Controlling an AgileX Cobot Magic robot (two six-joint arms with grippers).
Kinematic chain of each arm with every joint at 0, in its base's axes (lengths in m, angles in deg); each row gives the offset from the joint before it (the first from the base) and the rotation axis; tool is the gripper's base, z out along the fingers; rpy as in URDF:
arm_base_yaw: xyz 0 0 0.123 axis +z
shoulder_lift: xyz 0 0 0 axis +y
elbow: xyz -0.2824 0 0.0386 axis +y
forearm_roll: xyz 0.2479 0 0.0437 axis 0.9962 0 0.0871
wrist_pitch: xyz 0 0 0 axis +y
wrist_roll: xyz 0.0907 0 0.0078 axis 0.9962 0 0.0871
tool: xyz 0 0 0 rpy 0 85 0
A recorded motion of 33 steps. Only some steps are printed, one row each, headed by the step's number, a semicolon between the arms.
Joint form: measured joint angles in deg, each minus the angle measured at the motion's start. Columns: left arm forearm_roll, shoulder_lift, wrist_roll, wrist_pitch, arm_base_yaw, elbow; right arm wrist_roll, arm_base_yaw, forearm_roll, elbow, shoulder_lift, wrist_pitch.
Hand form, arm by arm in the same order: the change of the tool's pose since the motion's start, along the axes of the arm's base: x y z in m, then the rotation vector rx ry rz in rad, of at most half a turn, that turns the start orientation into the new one. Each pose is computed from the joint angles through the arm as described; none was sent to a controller.
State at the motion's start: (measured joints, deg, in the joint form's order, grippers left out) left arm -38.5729 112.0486 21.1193 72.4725 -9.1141 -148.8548; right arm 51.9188 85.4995 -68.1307 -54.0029 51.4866 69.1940
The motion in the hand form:
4: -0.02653 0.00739 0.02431 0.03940 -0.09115 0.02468; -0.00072 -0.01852 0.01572 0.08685 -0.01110 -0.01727
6: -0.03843 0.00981 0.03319 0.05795 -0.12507 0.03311; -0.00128 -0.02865 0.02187 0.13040 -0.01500 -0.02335
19: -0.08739 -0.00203 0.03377 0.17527 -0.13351 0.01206; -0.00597 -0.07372 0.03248 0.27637 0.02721 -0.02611
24: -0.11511 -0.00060 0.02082 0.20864 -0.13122 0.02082; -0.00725 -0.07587 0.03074 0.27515 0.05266 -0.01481
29: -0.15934 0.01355 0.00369 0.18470 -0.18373 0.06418; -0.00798 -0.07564 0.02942 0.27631 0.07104 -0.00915
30: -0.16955 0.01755 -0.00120 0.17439 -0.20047 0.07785; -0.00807 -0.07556 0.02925 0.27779 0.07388 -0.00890
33: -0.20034 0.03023 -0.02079 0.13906 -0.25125 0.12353; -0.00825 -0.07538 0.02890 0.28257 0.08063 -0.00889
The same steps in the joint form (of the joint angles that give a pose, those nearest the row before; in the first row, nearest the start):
4: 2.86 -3.84 1.19 0.28 -0.05 -0.49; 0.45 0.00 -0.57 -1.65 -3.28 0.84
6: 4.09 -5.68 1.80 0.39 -0.22 -0.15; 0.76 0.00 -0.79 -2.15 -5.10 1.08
19: 11.40 -18.07 4.71 -1.61 -5.93 16.47; 0.31 0.00 2.18 -2.74 -13.54 2.26
24: 14.16 -27.02 5.96 -6.40 -8.17 30.85; -0.50 0.00 4.00 -2.74 -14.13 2.36
29: 14.80 -40.14 7.40 -15.59 -9.00 49.32; -0.56 0.01 5.12 -2.74 -14.21 2.40
30: 14.78 -43.15 7.69 -17.90 -9.04 53.36; -0.47 0.01 5.25 -2.74 -14.21 2.40
33: 14.55 -52.43 8.39 -25.11 -9.10 65.75; -0.19 -0.01 5.56 -2.74 -14.21 2.38

